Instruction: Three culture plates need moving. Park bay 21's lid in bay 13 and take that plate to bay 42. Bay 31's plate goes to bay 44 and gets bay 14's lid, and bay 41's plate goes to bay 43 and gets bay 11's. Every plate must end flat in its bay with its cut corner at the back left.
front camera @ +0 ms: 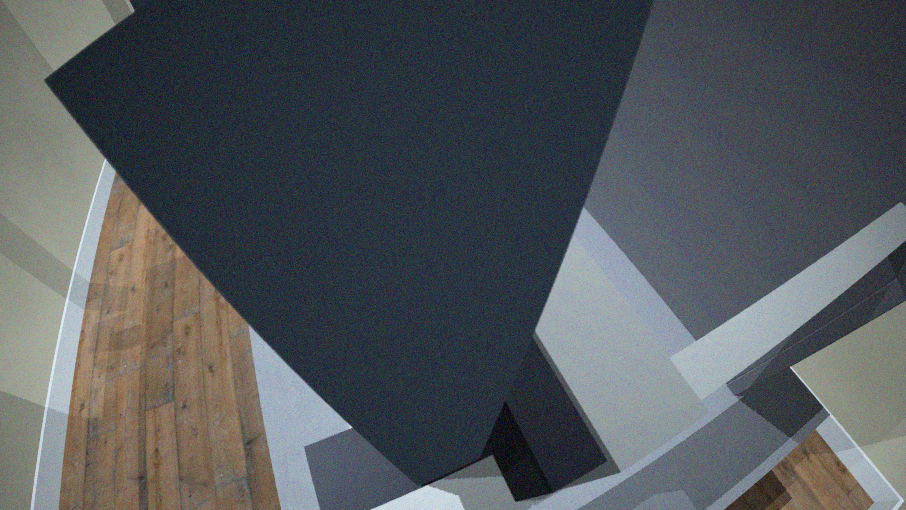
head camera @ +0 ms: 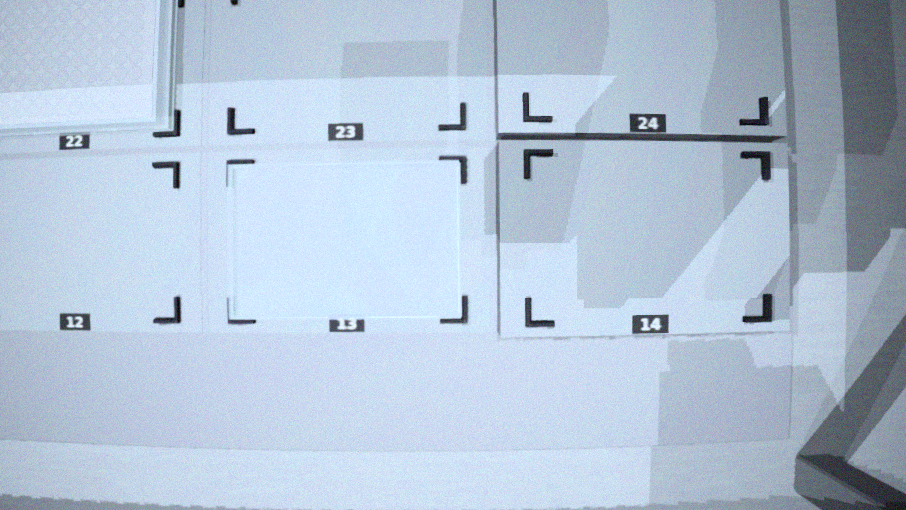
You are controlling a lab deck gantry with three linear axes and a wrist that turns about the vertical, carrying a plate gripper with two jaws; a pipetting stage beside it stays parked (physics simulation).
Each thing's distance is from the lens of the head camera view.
white plate point(head camera: 74, 74): 0.32 m
bay 12 point(head camera: 109, 236): 0.31 m
bay 14 point(head camera: 603, 230): 0.23 m
The marked spots on the bay 14 and the white plate are 0.30 m apart.
